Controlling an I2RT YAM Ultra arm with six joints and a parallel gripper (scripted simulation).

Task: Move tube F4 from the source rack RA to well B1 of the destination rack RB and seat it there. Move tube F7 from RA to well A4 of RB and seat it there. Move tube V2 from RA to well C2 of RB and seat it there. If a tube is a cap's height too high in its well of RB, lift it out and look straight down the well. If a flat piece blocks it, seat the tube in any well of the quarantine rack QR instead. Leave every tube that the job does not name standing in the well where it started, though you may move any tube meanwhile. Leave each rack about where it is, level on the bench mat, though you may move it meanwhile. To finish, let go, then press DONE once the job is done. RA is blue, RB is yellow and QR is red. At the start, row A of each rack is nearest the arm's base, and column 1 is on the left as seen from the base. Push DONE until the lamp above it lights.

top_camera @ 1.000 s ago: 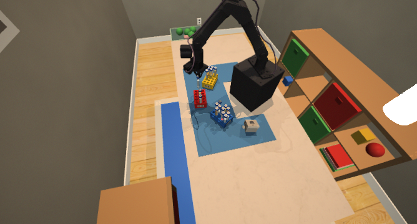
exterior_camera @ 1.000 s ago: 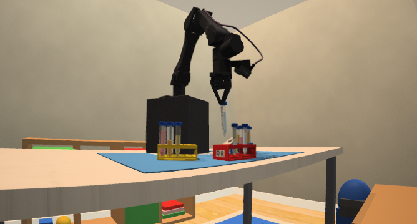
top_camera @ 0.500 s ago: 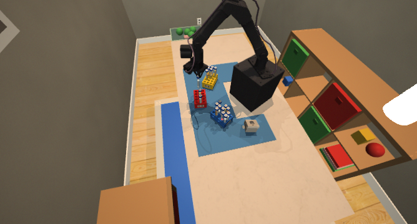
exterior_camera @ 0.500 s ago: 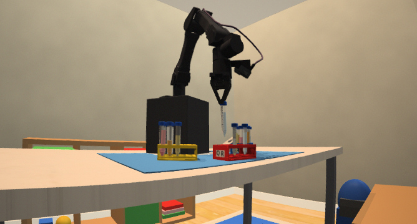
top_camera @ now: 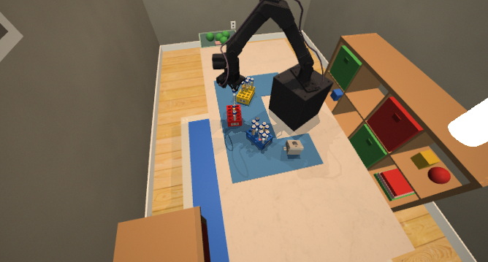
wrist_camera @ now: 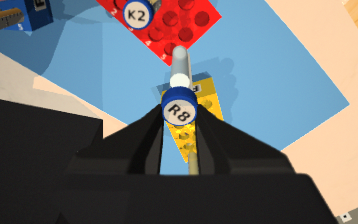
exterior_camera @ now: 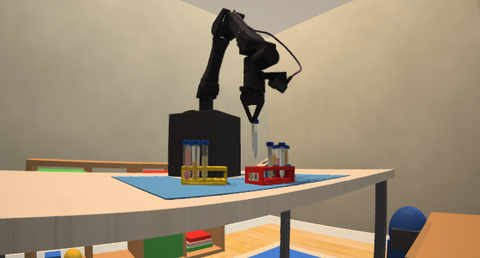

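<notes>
Now: hand 10 mm short of the tube R8 and 60 mm above it. Round my hand: red rack: 20 mm ahead, 50 mm to the left, 160 mm below; then rack RB: 100 mm behind, 100 mm to the right, 160 mm below; then tube: 30 mm ahead, 50 mm to the left, 120 mm below.
</notes>
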